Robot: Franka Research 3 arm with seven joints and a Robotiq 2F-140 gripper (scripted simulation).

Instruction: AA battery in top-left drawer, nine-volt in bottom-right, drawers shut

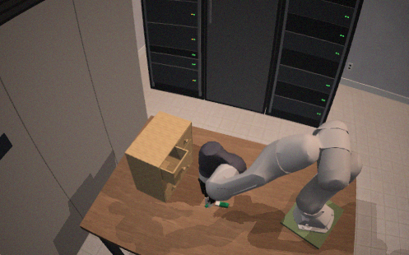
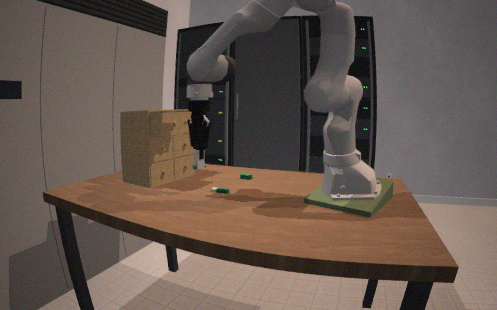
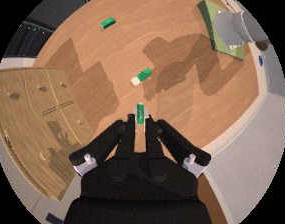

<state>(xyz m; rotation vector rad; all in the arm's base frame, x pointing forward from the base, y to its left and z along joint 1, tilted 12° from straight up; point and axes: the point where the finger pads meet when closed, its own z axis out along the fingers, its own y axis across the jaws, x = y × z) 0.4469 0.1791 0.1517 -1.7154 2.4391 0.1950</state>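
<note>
The white-and-green cylinder lies 130 mm below my hand, 80 mm to the right of it and 20 mm behind it. Also, from my hand: nine-volt battery 320 mm to the right, 120 mm below, 20 mm ahead; then AA battery 30 mm below.
</note>
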